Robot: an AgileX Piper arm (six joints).
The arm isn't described. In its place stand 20 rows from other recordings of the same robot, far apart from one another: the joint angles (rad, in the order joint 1, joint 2, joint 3, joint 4, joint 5, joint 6), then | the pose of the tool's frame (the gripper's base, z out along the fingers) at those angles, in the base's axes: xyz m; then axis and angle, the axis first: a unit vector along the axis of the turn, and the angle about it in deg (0 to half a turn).
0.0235 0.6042 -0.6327 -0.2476 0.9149 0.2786 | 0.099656 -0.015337 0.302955 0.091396 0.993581 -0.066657 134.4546
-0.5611 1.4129 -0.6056 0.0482 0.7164 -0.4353 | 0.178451 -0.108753 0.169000 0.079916 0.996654 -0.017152 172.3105
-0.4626 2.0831 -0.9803 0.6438 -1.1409 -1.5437 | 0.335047 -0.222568 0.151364 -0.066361 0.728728 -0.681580 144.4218
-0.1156 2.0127 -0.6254 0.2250 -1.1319 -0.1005 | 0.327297 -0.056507 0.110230 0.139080 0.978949 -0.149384 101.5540
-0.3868 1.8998 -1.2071 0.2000 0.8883 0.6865 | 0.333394 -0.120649 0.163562 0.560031 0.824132 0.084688 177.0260
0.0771 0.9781 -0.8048 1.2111 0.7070 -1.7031 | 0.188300 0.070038 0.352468 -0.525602 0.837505 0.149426 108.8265
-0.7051 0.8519 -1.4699 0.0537 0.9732 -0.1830 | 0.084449 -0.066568 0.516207 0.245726 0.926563 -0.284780 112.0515
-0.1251 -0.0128 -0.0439 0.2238 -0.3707 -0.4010 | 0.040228 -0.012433 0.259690 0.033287 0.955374 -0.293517 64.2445
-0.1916 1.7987 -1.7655 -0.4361 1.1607 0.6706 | 0.377065 -0.109052 0.351287 0.376055 0.912779 -0.159427 148.8352
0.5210 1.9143 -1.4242 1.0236 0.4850 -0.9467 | 0.360263 0.248524 0.245936 -0.325843 0.892640 0.311482 137.6209
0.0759 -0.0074 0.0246 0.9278 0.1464 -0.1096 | 0.055313 0.014861 0.197352 0.276580 0.860139 0.428561 104.3062
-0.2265 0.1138 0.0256 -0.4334 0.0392 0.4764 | 0.063980 -0.016282 0.194330 0.141356 0.985713 -0.091585 95.5579
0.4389 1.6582 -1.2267 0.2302 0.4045 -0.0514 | 0.334674 0.166136 0.275950 -0.155919 0.972887 0.170819 136.1544
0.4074 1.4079 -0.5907 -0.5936 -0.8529 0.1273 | 0.238509 0.144682 0.259510 -0.522608 0.810661 0.264026 92.6572
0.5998 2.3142 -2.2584 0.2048 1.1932 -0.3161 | 0.407659 0.299616 0.252879 -0.422186 0.897065 0.130513 158.5904
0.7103 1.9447 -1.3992 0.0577 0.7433 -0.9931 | 0.305941 0.267808 0.195788 -0.740690 0.671840 -0.003053 158.6895
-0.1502 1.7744 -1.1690 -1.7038 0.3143 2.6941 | 0.391984 -0.087525 0.247034 0.611749 0.784401 0.102366 116.7845
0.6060 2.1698 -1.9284 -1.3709 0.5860 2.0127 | 0.451925 0.253166 0.296155 0.246275 0.947468 0.204092 106.8708
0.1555 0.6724 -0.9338 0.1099 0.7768 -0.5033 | 0.111474 0.024557 0.397999 -0.309415 0.949697 -0.048347 114.4918
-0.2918 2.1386 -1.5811 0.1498 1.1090 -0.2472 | 0.403403 -0.108477 0.156108 0.055858 0.996283 0.065571 178.4285
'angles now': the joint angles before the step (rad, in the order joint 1, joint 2, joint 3, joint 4, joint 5, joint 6). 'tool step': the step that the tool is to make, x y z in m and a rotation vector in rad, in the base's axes. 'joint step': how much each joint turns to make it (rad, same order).
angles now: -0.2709 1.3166 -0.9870 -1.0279 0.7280 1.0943
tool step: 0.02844 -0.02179 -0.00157 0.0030 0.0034 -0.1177
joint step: -0.0274 0.1424 -0.1298 -0.0295 0.0709 0.0741
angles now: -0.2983 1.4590 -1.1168 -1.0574 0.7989 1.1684
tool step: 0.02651 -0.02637 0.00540 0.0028 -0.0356 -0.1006
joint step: -0.0440 0.1290 -0.1600 0.0017 0.0441 0.0370
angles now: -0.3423 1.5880 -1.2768 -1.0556 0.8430 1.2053
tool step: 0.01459 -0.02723 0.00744 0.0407 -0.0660 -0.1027
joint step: -0.0577 0.0925 -0.1480 0.0616 0.0320 0.0121
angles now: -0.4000 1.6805 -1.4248 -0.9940 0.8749 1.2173
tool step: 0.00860 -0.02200 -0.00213 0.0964 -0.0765 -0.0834
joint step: -0.0550 0.0716 -0.1065 0.1208 0.0113 0.0025
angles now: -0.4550 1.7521 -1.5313 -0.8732 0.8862 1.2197
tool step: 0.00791 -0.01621 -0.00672 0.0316 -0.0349 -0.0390
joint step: -0.0322 0.0581 -0.0595 0.0345 -0.0093 0.0158
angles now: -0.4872 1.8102 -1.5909 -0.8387 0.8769 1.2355
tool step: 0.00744 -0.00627 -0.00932 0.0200 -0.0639 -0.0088
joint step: -0.0115 0.0295 -0.0050 0.0060 -0.0549 0.0620
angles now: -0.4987 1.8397 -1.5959 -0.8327 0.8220 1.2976
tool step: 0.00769 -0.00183 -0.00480 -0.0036 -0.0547 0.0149
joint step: 0.0000 0.0177 0.0000 -0.0172 -0.0587 0.0534
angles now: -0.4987 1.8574 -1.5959 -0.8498 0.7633 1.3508
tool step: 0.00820 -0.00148 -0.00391 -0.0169 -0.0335 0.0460
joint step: -0.0005 0.0165 0.0000 -0.0195 -0.0700 0.0164
